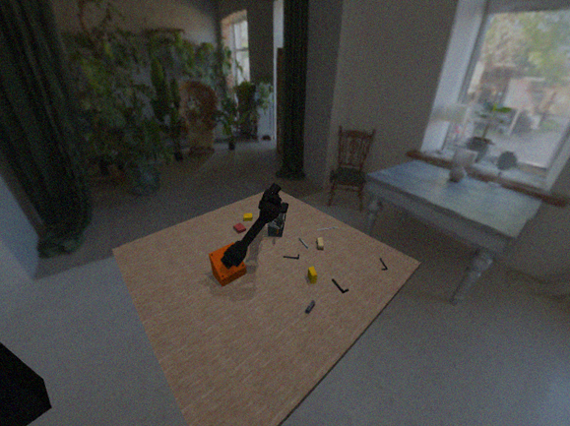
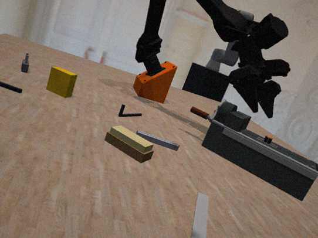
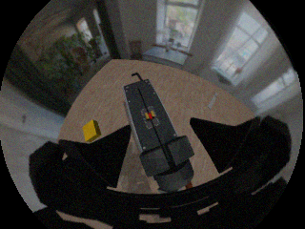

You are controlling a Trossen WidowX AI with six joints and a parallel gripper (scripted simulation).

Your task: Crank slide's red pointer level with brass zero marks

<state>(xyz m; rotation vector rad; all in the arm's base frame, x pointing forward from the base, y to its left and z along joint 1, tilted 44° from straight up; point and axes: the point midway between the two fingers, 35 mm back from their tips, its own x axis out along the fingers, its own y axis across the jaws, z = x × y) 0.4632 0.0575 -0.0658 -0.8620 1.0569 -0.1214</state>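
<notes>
Right now the red pointer is 20 mm ahead of my gripper tip, 20 mm to the left of it and 50 mm below it. Also, from my gripper tip: brown crank handle: 110 mm behind, 100 mm to the right, 60 mm below; red block: 180 mm behind, 180 mm to the left, 120 mm below; grey bar: 30 mm behind, 240 mm to the right, 130 mm below.
</notes>
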